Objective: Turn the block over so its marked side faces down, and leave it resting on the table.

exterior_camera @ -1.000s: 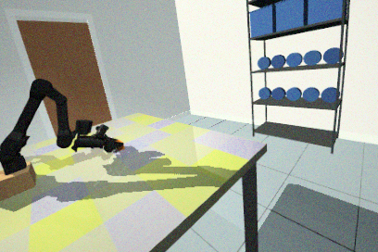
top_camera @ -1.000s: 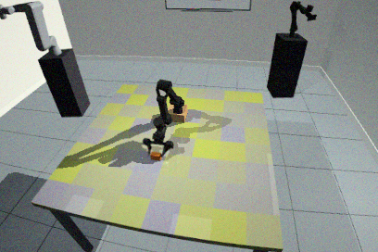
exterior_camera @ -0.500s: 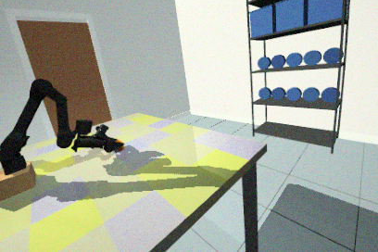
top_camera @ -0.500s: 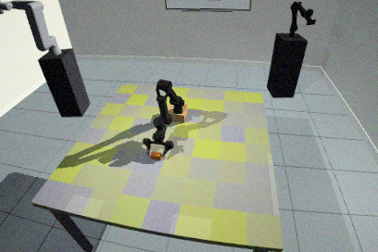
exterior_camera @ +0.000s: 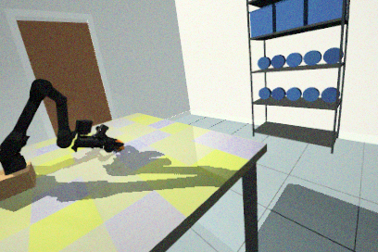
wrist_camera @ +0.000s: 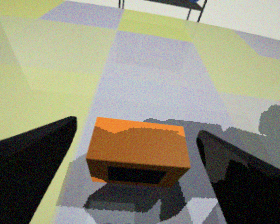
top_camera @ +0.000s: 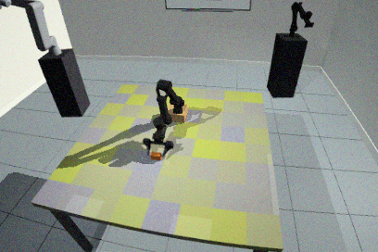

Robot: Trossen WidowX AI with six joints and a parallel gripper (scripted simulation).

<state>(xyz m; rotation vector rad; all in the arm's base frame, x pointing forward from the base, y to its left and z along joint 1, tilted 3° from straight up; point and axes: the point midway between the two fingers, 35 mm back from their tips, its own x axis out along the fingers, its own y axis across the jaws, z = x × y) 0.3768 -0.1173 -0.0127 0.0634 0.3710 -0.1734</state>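
Right now my gripper tip is 20 mm past the orange block and 10 mm above it.
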